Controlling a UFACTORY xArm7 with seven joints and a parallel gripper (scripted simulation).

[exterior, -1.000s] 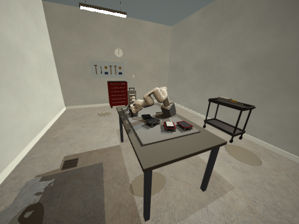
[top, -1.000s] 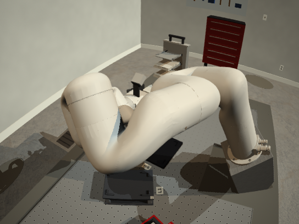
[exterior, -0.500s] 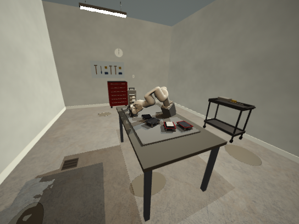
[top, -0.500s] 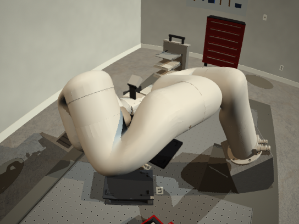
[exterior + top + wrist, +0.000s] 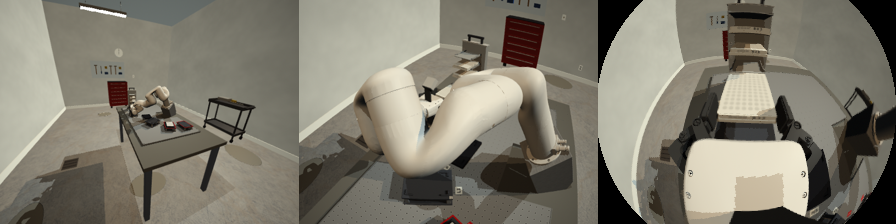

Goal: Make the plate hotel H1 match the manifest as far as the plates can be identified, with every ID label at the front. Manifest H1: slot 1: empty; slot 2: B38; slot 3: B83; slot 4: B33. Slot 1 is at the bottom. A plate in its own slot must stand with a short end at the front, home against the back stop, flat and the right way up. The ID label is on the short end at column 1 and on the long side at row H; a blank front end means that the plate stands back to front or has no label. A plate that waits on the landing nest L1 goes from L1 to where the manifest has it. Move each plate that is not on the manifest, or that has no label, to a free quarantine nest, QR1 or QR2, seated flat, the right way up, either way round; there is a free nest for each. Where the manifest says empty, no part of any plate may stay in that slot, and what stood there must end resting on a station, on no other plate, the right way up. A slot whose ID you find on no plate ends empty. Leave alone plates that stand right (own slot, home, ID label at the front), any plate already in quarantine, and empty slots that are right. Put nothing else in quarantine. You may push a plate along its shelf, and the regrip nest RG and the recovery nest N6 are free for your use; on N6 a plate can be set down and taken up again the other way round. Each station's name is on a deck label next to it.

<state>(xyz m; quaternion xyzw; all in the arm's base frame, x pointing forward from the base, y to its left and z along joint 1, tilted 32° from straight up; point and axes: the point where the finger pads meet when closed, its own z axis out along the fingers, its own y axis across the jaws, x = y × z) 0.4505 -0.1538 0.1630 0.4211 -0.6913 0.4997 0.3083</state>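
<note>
The regrip nest RG is 8 cm below my hand and 1 cm to the right of it. Round my hand: plate hotel H1: 27 cm to the right, 3 cm above; then black nest N6: 18 cm behind, 13 cm to the left, 13 cm below; then landing nest L1: 36 cm to the left, 21 cm behind, 9 cm below.
</note>
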